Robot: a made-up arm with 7 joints.
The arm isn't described. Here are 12 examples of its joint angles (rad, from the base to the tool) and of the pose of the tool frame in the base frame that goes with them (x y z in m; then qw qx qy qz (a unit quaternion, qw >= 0)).
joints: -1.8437 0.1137 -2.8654 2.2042 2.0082 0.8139 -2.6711
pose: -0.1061 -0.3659 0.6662 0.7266 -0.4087 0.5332 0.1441
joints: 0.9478 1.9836 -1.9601 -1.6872 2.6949 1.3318 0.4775
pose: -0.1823 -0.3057 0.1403 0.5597 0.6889 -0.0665 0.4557
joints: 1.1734 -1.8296 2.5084 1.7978 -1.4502 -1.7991 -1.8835
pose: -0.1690 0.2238 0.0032 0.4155 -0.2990 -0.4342 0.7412
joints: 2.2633 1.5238 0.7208 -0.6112 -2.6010 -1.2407 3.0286
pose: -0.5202 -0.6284 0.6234 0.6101 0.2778 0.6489 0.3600
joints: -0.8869 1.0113 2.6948 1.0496 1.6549 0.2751 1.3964
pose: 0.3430 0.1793 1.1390 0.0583 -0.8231 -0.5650 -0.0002
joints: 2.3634 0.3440 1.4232 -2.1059 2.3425 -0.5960 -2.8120
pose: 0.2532 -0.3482 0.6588 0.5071 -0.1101 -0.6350 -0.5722
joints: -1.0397 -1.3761 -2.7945 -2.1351 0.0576 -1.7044 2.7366
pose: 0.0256 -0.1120 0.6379 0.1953 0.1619 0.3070 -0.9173
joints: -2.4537 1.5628 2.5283 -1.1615 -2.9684 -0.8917 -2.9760
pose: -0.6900 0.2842 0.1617 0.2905 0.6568 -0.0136 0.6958
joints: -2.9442 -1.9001 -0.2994 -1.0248 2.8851 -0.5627 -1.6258
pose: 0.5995 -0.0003 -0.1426 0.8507 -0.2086 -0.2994 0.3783
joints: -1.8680 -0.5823 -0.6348 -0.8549 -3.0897 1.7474 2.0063
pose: 0.3641 -0.4270 0.7190 0.5852 0.1422 0.0046 -0.7983
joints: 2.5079 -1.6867 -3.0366 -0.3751 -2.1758 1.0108 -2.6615
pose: 0.5802 0.5929 0.5536 0.4641 0.8651 -0.1202 0.1472
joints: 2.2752 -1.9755 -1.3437 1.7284 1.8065 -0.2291 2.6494
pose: 0.5808 -0.0369 0.3811 0.2628 -0.6460 0.3505 0.6251
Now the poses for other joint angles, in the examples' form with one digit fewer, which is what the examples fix.
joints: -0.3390 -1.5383 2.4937 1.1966 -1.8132 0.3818 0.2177
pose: -0.485 -0.514 0.118 0.665 -0.468 -0.256 -0.523
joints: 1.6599 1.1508 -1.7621 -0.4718 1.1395 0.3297 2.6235
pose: -0.282 -0.817 0.701 0.014 0.228 0.688 0.689
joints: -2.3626 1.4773 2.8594 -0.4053 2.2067 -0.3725 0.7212
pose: -0.641 0.635 0.350 0.570 0.189 0.622 -0.503
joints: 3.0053 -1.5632 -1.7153 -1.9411 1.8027 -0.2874 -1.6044
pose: 0.187 0.512 0.472 0.712 0.652 0.056 0.255
